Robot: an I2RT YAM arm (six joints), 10 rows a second.
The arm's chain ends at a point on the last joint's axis. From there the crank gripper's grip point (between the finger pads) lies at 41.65 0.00 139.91 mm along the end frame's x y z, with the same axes.
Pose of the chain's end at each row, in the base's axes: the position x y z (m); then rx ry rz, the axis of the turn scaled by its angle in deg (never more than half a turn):
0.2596 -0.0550 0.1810 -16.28 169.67 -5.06
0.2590 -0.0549 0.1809 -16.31 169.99 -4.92
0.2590 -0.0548 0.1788 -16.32 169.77 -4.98
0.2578 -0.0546 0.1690 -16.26 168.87 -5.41
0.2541 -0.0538 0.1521 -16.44 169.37 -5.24
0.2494 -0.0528 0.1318 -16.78 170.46 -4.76
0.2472 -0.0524 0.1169 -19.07 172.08 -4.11
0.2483 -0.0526 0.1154 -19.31 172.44 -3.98
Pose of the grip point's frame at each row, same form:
0.2430 -0.0691 0.0367 -16.28 169.67 -5.06
0.2416 -0.0688 0.0366 -16.31 169.99 -4.92
0.2421 -0.0688 0.0345 -16.32 169.77 -4.98
0.2432 -0.0691 0.0245 -16.26 168.87 -5.41
0.2382 -0.0682 0.0077 -16.44 169.37 -5.24
0.2307 -0.0667 -0.0123 -16.78 170.46 -4.76
0.2241 -0.0663 -0.0266 -19.07 172.08 -4.11
0.2242 -0.0665 -0.0279 -19.31 172.44 -3.98

